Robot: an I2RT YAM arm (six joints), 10 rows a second.
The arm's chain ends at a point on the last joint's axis. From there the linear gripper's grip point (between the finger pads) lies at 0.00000 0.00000 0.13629 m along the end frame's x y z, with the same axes.
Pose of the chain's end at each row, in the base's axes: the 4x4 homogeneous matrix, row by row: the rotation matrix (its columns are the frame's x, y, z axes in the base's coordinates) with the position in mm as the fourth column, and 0 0 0 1 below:
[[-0.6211, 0.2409, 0.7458, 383.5], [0.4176, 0.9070, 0.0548, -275.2], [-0.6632, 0.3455, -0.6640, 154.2], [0, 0, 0, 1]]
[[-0.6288, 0.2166, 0.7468, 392.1], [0.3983, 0.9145, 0.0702, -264.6], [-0.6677, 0.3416, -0.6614, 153.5], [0, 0, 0, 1]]
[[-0.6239, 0.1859, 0.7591, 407.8], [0.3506, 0.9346, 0.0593, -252.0], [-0.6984, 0.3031, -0.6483, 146.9], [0, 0, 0, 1]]
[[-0.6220, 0.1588, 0.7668, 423.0], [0.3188, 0.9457, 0.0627, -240.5], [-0.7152, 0.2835, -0.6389, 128.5], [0, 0, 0, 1]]
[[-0.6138, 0.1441, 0.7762, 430.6], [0.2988, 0.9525, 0.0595, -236.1], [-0.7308, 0.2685, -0.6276, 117.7], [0, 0, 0, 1]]
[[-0.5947, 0.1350, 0.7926, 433.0], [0.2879, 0.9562, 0.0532, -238.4], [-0.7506, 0.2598, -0.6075, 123.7], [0, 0, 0, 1]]
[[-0.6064, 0.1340, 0.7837, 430.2], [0.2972, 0.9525, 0.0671, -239.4], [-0.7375, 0.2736, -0.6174, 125.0], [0, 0, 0, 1]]
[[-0.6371, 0.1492, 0.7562, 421.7], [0.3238, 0.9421, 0.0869, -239.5], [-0.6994, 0.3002, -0.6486, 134.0], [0, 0, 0, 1]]
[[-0.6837, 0.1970, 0.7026, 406.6], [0.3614, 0.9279, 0.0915, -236.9], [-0.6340, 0.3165, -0.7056, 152.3], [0, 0, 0, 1]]
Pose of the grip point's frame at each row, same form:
[[-0.6211, 0.2409, 0.7458, 485.1], [0.4176, 0.9070, 0.0548, -267.7], [-0.6632, 0.3455, -0.6640, 63.7], [0, 0, 0, 1]]
[[-0.6288, 0.2166, 0.7468, 493.9], [0.3983, 0.9145, 0.0702, -255.0], [-0.6677, 0.3416, -0.6614, 63.4], [0, 0, 0, 1]]
[[-0.6239, 0.1859, 0.7591, 511.3], [0.3506, 0.9346, 0.0593, -243.9], [-0.6984, 0.3031, -0.6483, 58.5], [0, 0, 0, 1]]
[[-0.6220, 0.1588, 0.7668, 527.5], [0.3188, 0.9457, 0.0627, -232.0], [-0.7152, 0.2835, -0.6389, 41.4], [0, 0, 0, 1]]
[[-0.6138, 0.1441, 0.7762, 536.4], [0.2988, 0.9525, 0.0595, -228.0], [-0.7308, 0.2685, -0.6276, 32.2], [0, 0, 0, 1]]
[[-0.5947, 0.1350, 0.7926, 541.0], [0.2879, 0.9562, 0.0532, -231.1], [-0.7506, 0.2598, -0.6075, 40.9], [0, 0, 0, 1]]
[[-0.6064, 0.1340, 0.7837, 537.0], [0.2972, 0.9525, 0.0671, -230.3], [-0.7375, 0.2736, -0.6174, 40.9], [0, 0, 0, 1]]
[[-0.6371, 0.1492, 0.7562, 524.8], [0.3238, 0.9421, 0.0869, -227.7], [-0.6994, 0.3002, -0.6486, 45.6], [0, 0, 0, 1]]
[[-0.6837, 0.1970, 0.7026, 502.4], [0.3614, 0.9279, 0.0915, -224.4], [-0.6340, 0.3165, -0.7056, 56.1], [0, 0, 0, 1]]

